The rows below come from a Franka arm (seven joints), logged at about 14 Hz.
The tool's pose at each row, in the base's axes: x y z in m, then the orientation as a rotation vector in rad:
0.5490 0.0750 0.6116 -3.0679 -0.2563 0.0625
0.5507 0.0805 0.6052 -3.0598 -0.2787 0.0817
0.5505 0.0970 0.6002 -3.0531 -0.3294 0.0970
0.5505 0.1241 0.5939 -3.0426 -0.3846 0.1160
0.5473 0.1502 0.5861 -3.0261 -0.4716 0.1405
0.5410 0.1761 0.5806 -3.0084 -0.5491 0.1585
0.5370 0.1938 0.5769 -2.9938 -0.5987 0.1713
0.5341 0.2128 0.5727 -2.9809 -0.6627 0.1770
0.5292 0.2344 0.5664 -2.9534 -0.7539 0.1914
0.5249 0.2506 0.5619 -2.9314 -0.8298 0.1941
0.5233 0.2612 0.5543 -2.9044 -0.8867 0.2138
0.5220 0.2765 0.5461 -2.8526 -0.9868 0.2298
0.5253 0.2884 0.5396 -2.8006 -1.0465 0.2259
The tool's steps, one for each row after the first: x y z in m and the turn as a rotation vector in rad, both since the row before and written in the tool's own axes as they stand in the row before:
0.0028 -0.0047 0.0066 0.0064 -0.0125 -0.0147
0.0030 -0.0159 0.0060 0.0013 -0.0110 -0.0329
0.0062 -0.0259 0.0080 0.0037 -0.0134 -0.0361
0.0040 -0.0254 0.0097 0.0033 -0.0179 -0.0571
0.0024 -0.0260 0.0077 0.0034 -0.0135 -0.0514
0.0029 -0.0175 0.0052 0.0043 -0.0092 -0.0334
0.0051 -0.0181 0.0057 -0.0021 -0.0060 -0.0423
0.0054 -0.0209 0.0081 0.0038 -0.0117 -0.0619
0.0045 -0.0157 0.0059 -0.0008 -0.0045 -0.0516
0.0050 -0.0089 0.0083 0.0099 -0.0129 -0.0406
0.0084 -0.0123 0.0091 0.0159 -0.0109 -0.0735
0.0106 -0.0063 0.0065 0.0244 0.0066 -0.0509

